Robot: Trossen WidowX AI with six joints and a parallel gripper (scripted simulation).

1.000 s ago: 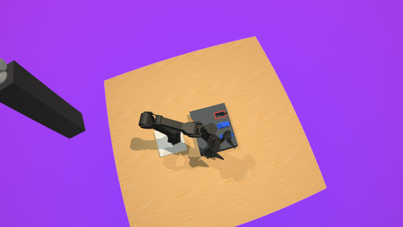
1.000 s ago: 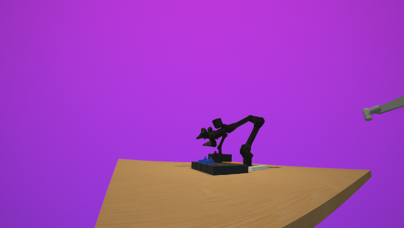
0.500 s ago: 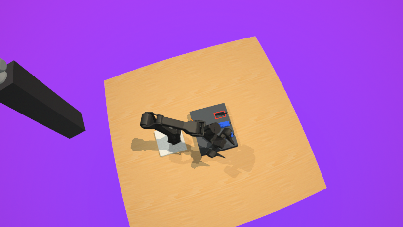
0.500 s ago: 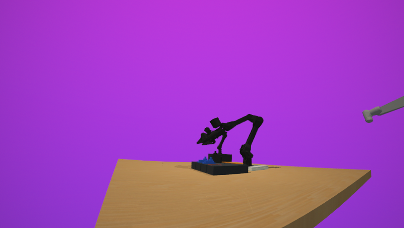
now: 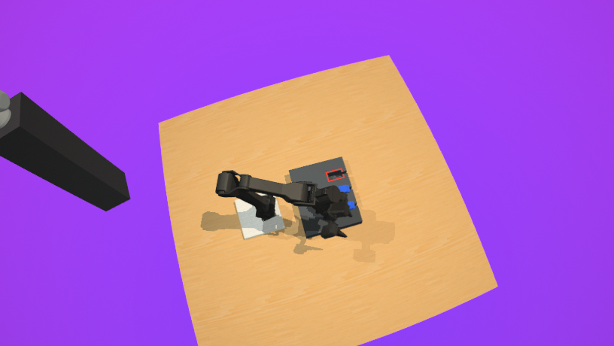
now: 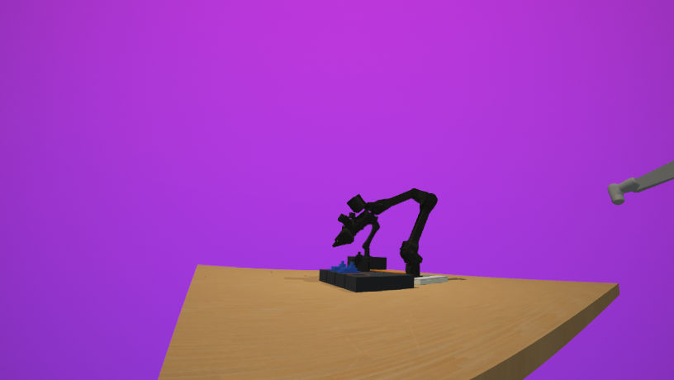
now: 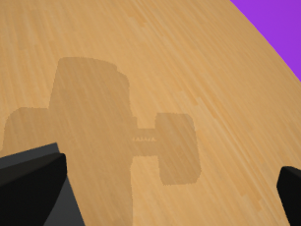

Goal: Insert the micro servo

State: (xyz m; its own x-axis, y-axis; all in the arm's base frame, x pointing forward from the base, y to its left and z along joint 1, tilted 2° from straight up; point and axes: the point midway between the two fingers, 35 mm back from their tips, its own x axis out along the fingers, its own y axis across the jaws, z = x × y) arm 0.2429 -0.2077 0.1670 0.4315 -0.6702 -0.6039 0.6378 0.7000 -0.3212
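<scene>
The dark grey deck is 50 mm behind my gripper tip, 190 mm to the left of it and 130 mm below it.
</scene>
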